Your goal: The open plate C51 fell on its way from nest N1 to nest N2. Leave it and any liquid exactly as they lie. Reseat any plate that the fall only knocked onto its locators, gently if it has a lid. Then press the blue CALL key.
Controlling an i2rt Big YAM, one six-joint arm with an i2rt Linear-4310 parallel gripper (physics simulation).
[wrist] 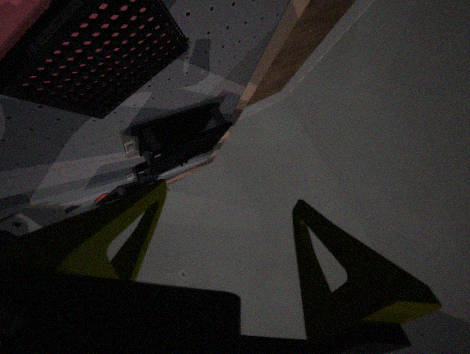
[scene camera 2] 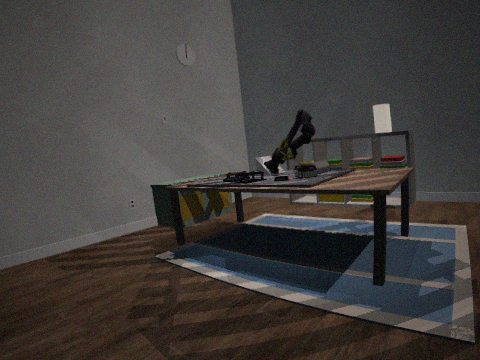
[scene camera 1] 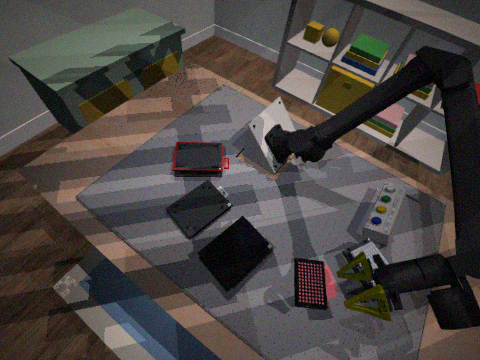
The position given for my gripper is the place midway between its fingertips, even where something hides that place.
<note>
My gripper [scene camera 1: 340,288] is open and holds nothing. Also in view: a red-welled plate [scene camera 1: 310,288].
The red-welled plate also shows in the wrist view [wrist: 87,64]. My gripper is seen too in the wrist view [wrist: 232,196].
</note>
